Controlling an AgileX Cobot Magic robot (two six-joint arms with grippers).
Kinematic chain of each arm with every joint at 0, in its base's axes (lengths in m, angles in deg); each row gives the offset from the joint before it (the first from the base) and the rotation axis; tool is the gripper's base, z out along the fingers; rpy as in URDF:
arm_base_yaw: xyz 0 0 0.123 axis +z
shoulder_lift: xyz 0 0 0 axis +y
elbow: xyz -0.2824 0 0.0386 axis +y
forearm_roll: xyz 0.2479 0 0.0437 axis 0.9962 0 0.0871
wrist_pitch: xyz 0 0 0 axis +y
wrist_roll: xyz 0.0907 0 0.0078 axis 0.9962 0 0.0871
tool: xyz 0 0 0 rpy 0 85 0
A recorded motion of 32 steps. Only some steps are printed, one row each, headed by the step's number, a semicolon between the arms.
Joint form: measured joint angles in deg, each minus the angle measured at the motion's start. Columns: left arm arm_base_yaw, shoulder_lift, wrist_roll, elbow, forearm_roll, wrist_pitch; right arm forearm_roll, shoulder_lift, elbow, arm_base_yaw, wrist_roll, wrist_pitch.
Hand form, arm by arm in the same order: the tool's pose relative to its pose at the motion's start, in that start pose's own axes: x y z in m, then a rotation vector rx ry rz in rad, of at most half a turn. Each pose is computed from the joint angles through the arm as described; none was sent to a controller.
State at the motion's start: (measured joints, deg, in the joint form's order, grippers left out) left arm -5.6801 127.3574 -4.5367 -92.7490 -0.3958 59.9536; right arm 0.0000 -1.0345 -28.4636 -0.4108 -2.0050 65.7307
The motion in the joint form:
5: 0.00 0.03 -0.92 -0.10 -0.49 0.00; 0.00 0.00 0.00 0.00 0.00 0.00
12: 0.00 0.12 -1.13 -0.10 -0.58 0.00; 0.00 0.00 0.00 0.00 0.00 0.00
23: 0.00 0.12 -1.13 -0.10 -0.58 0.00; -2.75 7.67 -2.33 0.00 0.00 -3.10
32: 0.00 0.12 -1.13 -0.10 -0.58 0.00; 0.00 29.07 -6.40 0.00 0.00 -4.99
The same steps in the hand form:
5: -0.0003 -0.0007 -0.0002 0.0075 -0.0006 -0.0203; 0.0000 0.0000 0.0000 0.0000 0.0000 0.0000
12: -0.0003 -0.0008 0.0005 0.0087 0.0011 -0.0248; 0.0000 0.0000 0.0000 0.0000 0.0000 0.0000
23: -0.0003 -0.0008 0.0005 0.0087 0.0011 -0.0248; -0.0233 -0.0047 0.0082 0.0408 0.0405 -0.0229
32: -0.0003 -0.0008 0.0005 0.0087 0.0011 -0.0248; -0.0629 -0.0022 0.0561 -0.0108 0.3084 0.0000

